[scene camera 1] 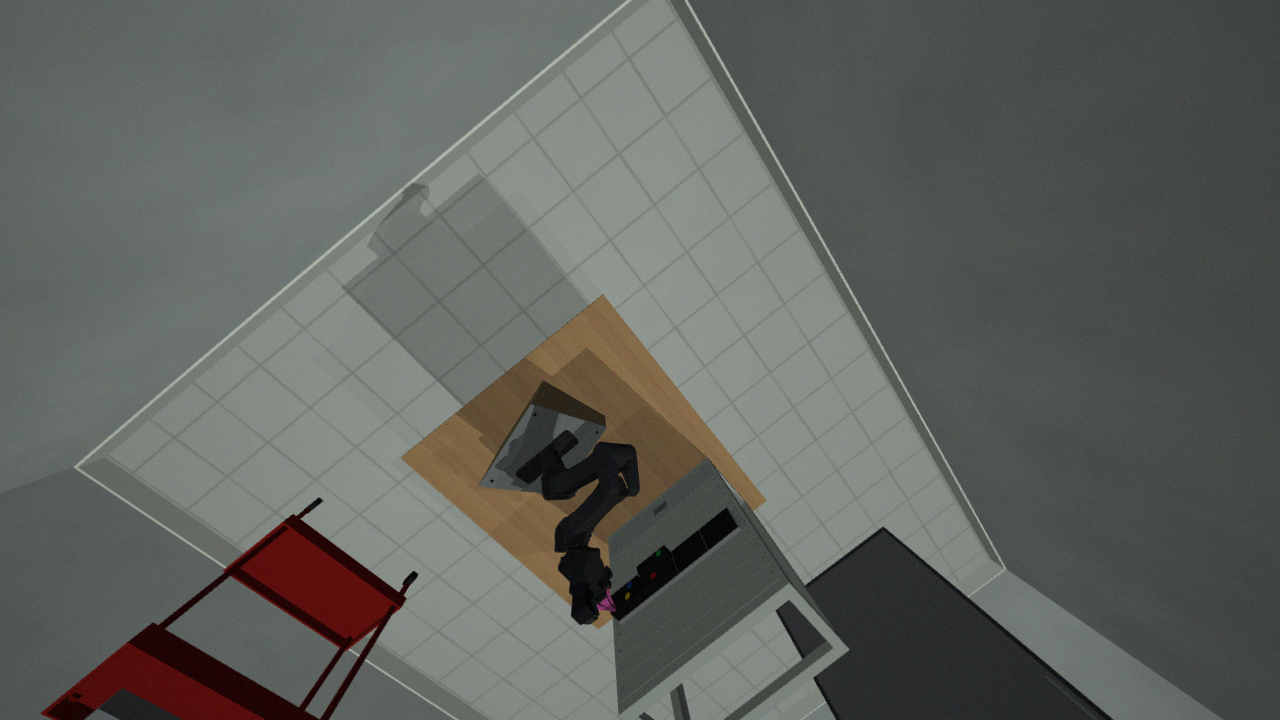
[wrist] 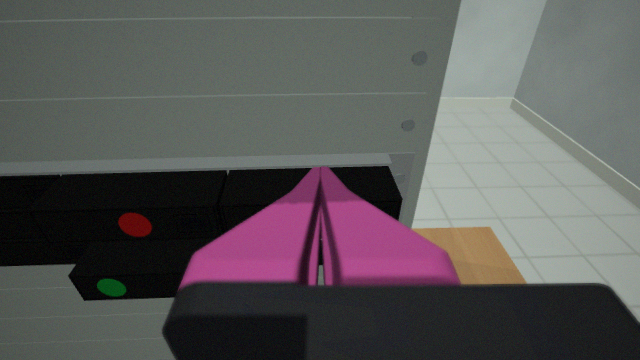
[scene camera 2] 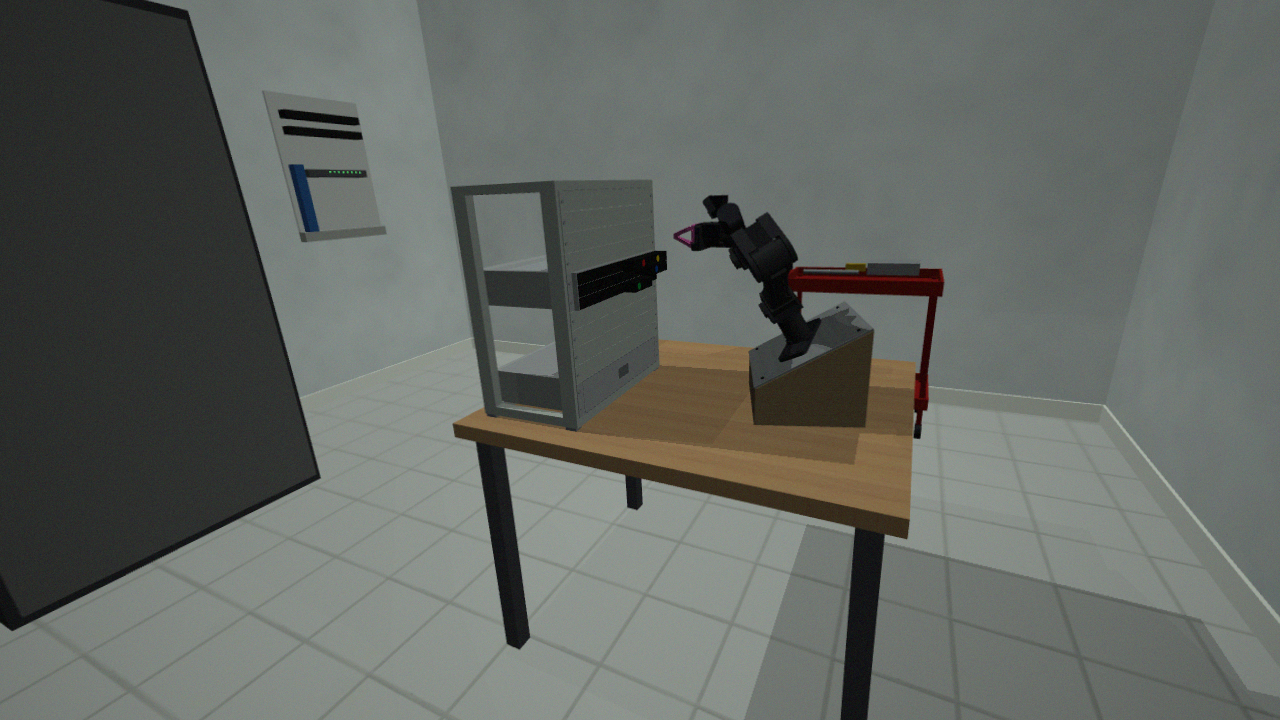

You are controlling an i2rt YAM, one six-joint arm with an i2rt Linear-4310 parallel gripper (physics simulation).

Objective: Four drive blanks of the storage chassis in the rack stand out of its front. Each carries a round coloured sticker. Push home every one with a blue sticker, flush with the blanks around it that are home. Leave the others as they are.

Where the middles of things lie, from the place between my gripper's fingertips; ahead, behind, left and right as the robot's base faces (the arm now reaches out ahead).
Now: the yellow-stickered blank (wrist: 246, 192) 100 mm ahead of my hand, 20 mm to the left of it and 60 mm below it. The rest, counted from my hand: grey rack (scene camera 2: 606, 340): 190 mm ahead, 200 mm to the left, 140 mm below.
